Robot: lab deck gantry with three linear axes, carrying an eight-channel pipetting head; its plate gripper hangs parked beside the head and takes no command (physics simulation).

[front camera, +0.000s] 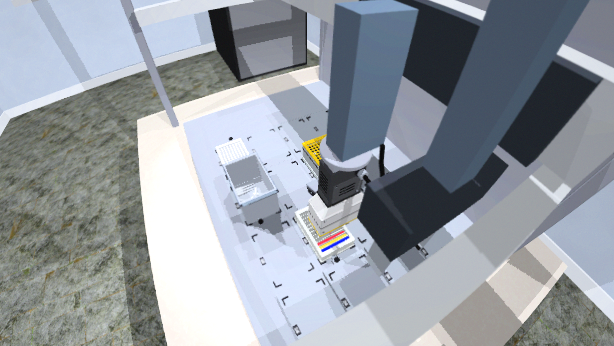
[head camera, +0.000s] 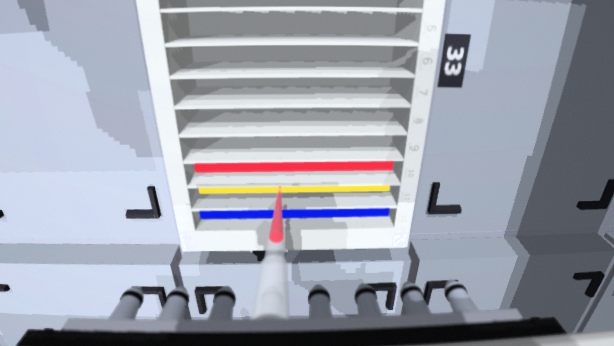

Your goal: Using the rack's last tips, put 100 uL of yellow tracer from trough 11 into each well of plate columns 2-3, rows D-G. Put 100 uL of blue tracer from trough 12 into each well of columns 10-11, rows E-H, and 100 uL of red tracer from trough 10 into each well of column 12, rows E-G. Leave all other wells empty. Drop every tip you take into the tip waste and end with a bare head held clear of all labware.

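The pipetting head (front camera: 340, 200) (head camera: 295, 332) is over the trough reservoir (front camera: 303, 220) (head camera: 420, 107). In the head view one channel, fourth from the left, carries a tip (head camera: 277, 220) with red liquid inside; the other seven are bare. Red tracer (head camera: 295, 167) lies in trough 10, yellow (head camera: 340, 189) in trough 11, blue (head camera: 345, 213) in trough 12. The tip's end appears in front of the yellow strip; its height is hard to tell. The white plate (front camera: 232, 151) stands behind the tip waste; its well contents are too small to tell. The parked plate gripper cannot be made out clearly beside the head.
The grey tip waste bin (front camera: 257, 200) stands left of the reservoir, with loose tips inside. The yellow-topped tip rack (front camera: 313, 146) is partly hidden behind the head. The dark gantry carriage (front camera: 425, 205) is right of the head. A slot label 33 (head camera: 454, 60) is beside the reservoir.
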